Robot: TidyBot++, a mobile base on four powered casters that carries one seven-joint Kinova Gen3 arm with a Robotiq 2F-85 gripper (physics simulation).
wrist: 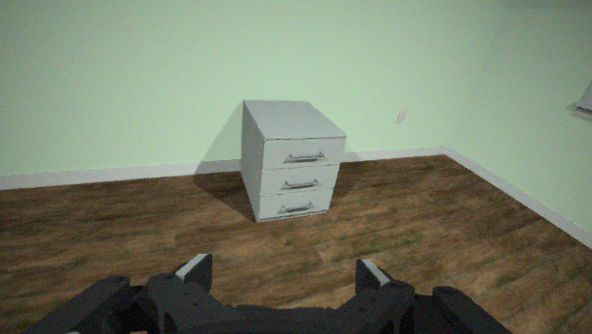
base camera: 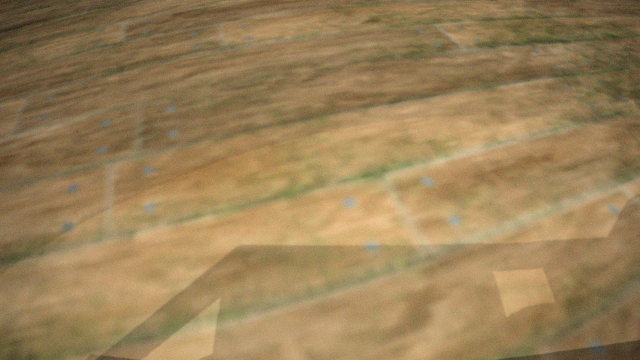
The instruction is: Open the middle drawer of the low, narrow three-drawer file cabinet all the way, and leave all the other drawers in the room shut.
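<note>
A low, narrow light-grey file cabinet stands on the floor against the green wall in the wrist view, a little right of the middle. Its three drawers are stacked and look shut, each with a metal bar handle. The middle drawer has its handle between those of the top drawer and the bottom drawer. My gripper is open, with its fingers wide apart at the bottom of the wrist view, well short of the cabinet and touching nothing. The cabinet does not show in the base camera view.
The wood floor fills the base camera view, with a shadow across its lower part. A white baseboard runs along the wall to a corner right of the cabinet. A small wall plate and part of a grey object show at the right.
</note>
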